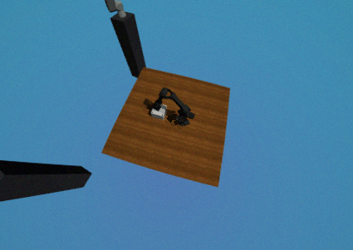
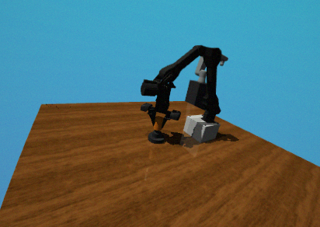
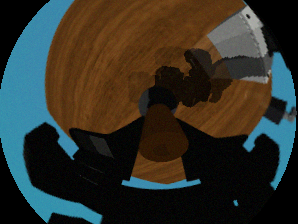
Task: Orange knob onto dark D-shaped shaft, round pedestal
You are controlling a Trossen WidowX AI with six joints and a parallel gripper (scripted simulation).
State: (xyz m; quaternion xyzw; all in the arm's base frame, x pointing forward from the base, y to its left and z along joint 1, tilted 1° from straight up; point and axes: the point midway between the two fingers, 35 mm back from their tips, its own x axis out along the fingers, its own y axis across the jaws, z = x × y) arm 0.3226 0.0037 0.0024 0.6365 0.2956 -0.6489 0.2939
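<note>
The orange knob lies 20 mm above my gripper tip. Also, from my gripper tip: round dark pedestal 40 mm below.
</note>
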